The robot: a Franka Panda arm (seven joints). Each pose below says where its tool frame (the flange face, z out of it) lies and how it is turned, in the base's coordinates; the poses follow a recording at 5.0 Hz.
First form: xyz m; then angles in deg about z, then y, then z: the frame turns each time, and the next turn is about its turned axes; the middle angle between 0 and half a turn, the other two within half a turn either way.
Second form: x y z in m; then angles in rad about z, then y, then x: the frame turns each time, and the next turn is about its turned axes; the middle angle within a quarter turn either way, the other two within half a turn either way. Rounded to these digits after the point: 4 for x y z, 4 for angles.
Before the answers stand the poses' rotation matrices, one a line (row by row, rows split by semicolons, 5 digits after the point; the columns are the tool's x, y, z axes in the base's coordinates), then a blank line. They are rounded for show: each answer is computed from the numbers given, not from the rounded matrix.
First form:
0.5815, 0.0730, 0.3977, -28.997, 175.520, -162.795
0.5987, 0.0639, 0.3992, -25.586, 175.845, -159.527
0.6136, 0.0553, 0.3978, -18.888, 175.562, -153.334
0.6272, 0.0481, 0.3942, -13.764, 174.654, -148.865
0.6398, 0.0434, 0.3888, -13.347, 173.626, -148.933
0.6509, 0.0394, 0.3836, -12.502, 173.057, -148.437
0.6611, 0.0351, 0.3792, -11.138, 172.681, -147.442
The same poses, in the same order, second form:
0.68957 -0.72099 0.06832; -0.72037 -0.69256 -0.03787; 0.07462 -0.02310 -0.99694
0.69170 -0.71923 0.06535; -0.71899 -0.69431 -0.03129; 0.06788 -0.02534 -0.99737
0.69770 -0.71264 0.07321; -0.71304 -0.70067 -0.02505; 0.06915 -0.03473 -0.99700
0.70474 -0.70367 0.09049; -0.70497 -0.70889 -0.02217; 0.07975 -0.04817 -0.99565
0.70915 -0.69673 0.10802; -0.69862 -0.71504 -0.02563; 0.09509 -0.05729 -0.99382
0.71245 -0.69173 0.11802; -0.69412 -0.71938 -0.02617; 0.10300 -0.06327 -0.99267
0.71628 -0.68653 0.12499; -0.68951 -0.72386 -0.02461; 0.10737 -0.06856 -0.99185

0.5815, 0.0730, 0.3977, -0.8072, -0.0747, -3.1184
0.5987, 0.0639, 0.3992, -0.8047, -0.0679, -3.1162
0.6136, 0.0553, 0.3978, -0.7963, -0.0692, -3.1068
0.6272, 0.0481, 0.3942, -0.7856, -0.0798, -3.0932
0.6398, 0.0434, 0.3888, -0.7779, -0.0952, -3.0840
0.6509, 0.0394, 0.3836, -0.7724, -0.1032, -3.0779
0.6611, 0.0351, 0.3792, -0.7664, -0.1076, -3.0726

